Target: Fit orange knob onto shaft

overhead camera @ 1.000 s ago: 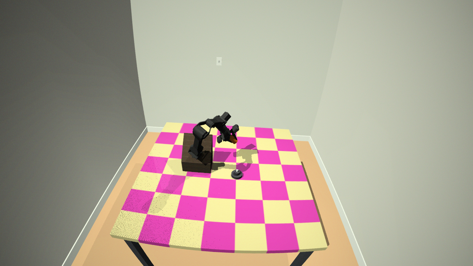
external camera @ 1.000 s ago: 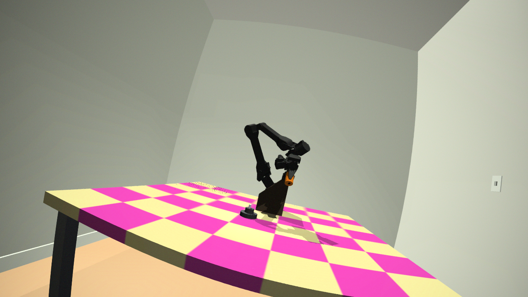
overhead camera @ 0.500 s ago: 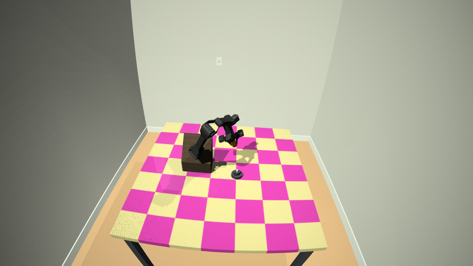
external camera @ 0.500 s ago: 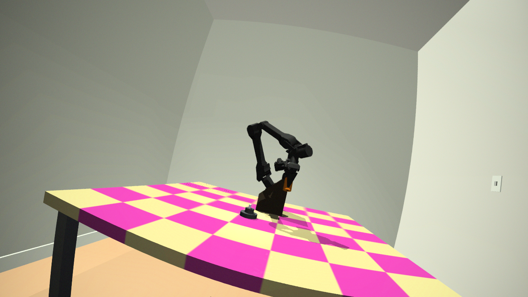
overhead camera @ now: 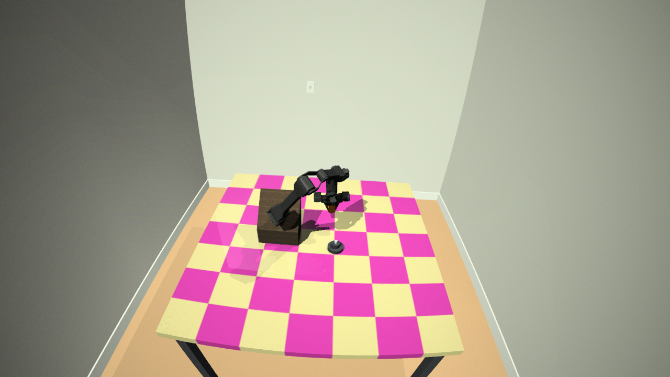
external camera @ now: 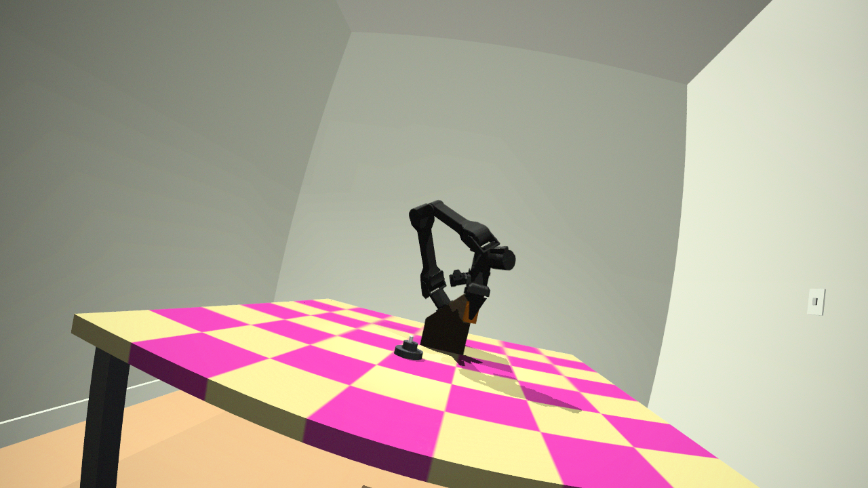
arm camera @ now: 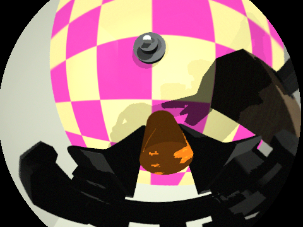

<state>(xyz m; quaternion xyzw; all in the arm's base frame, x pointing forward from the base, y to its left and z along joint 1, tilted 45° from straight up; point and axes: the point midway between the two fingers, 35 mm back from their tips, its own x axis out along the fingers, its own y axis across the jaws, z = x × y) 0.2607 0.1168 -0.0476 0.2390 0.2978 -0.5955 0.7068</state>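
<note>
My gripper tip is now 150 mm to the left of the round dark pedestal, 110 mm above it and 40 mm short of it. Round my gripper tip: orange knob 30 mm above.
</note>
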